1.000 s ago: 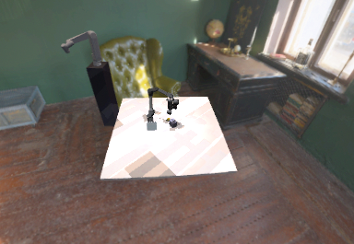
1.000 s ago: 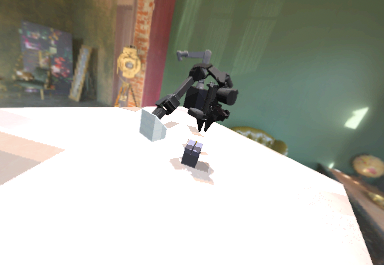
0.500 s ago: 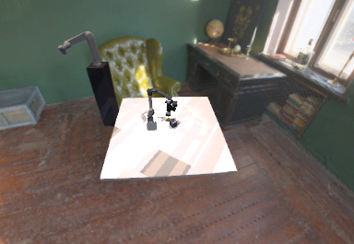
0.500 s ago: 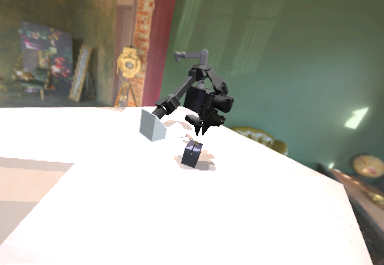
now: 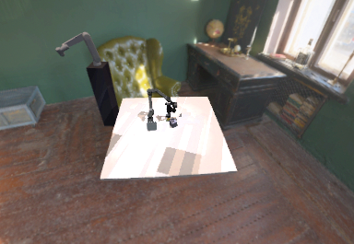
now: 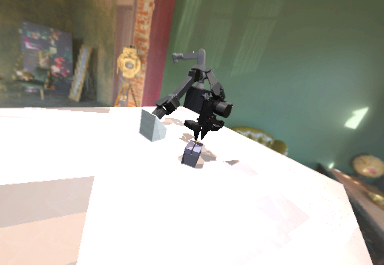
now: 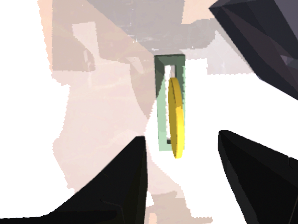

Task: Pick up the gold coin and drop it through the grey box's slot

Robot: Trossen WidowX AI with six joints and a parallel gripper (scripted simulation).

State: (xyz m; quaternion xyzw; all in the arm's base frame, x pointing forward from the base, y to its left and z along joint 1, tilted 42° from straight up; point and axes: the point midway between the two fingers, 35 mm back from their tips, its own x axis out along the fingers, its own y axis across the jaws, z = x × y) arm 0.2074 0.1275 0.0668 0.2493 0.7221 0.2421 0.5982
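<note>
Right now the gold coin is 3 cm below my gripper tip.
</note>
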